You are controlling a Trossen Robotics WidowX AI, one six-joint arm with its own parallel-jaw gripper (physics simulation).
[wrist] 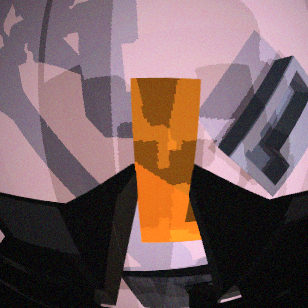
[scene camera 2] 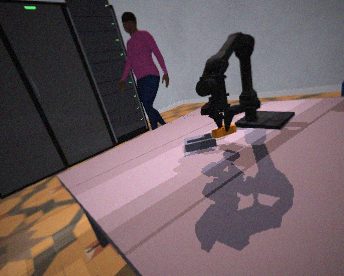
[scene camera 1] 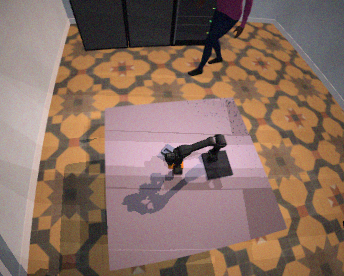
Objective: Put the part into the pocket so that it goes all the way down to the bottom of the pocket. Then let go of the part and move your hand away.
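Where they show: gripper, between the fingertips: (wrist: 162,170) (scene camera 2: 224,131) (scene camera 1: 175,166); arm's base, origin of its link: (wrist: 201,288) (scene camera 2: 250,119) (scene camera 1: 211,158).
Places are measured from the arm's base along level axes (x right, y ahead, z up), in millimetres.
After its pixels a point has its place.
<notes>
The orange part (scene camera 1: 181,163) (scene camera 2: 217,134) @(y 369, x 24, z 64 mm) (wrist: 167,150) @(y 333, x 27, z 74 mm) is a long block. My gripper (scene camera 2: 223,128) @(y 317, x 18, z 57 mm) (wrist: 162,170) @(y 317, x 18, z 57 mm) is shut on it, with one black finger on each long side. The part is low over the table beside the pocket block, outside the pocket; its exact height cannot be told. The grey pocket block (scene camera 1: 165,149) @(y 329, x 198, z 3 mm) (scene camera 2: 200,145) @(y 330, x 134, z -6 mm) (wrist: 256,106) @(y 323, x 125, z -1 mm) lies on the table, to the right of the part in the wrist view. Its dark, stepped pocket faces up, and its long side is turned at an angle to the part. The block is partly cut off by the wrist view's edge.
The pinkish table (scene camera 1: 135,240) @(y 748, x -363, z -24 mm) (scene camera 2: 120,200) @(y 728, x 231, z -24 mm) carries the arm's black base plate (scene camera 1: 218,167) @(y -24, x -88, z -6 mm) (scene camera 2: 267,120) @(y 20, x -82, z -6 mm). The arm's shadow falls across the table. A person in a magenta top (scene camera 1: 217,37) (scene camera 2: 145,55) is on the floor beyond the table, near dark cabinets (scene camera 1: 150,25) (scene camera 2: 40,90).
</notes>
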